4 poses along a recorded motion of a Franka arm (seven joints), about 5.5 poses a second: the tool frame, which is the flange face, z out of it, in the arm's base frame.
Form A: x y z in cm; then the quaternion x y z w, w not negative.
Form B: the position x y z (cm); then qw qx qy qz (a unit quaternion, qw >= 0). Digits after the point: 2 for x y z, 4 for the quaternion.
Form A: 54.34, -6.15, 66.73, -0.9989, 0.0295, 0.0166, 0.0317
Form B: 54.34, -6.15, 66.73, 0.0317, -0.9989, 0.0295, 0.0166
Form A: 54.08, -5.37, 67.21, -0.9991, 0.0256, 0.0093, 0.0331
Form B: 54.08, -5.37, 67.21, 0.0331, -0.9991, 0.0256, 0.0093
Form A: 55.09, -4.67, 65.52, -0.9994, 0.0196, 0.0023, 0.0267
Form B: 55.09, -4.67, 65.52, 0.0267, -0.9994, 0.0196, 0.0023
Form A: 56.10, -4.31, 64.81, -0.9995, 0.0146, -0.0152, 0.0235
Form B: 56.10, -4.31, 64.81, 0.0235, -0.9995, 0.0146, -0.0152
